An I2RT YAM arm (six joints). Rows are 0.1 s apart.
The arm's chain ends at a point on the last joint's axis. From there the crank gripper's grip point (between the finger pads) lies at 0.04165 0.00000 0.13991 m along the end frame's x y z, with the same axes.
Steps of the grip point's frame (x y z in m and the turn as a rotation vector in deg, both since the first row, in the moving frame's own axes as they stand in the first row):
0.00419, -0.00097, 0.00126, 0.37, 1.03, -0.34
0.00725, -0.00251, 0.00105, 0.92, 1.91, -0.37
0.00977, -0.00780, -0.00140, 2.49, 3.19, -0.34
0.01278, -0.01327, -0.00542, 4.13, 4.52, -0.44
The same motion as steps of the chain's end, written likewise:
0.00169, 0.00019, 0.00204, 0.37, 1.03, -0.34
0.00262, 0.00001, 0.00254, 0.92, 1.91, -0.37
0.00207, -0.00151, 0.00127, 2.49, 3.19, -0.34
0.00193, -0.00296, -0.00133, 4.13, 4.52, -0.44

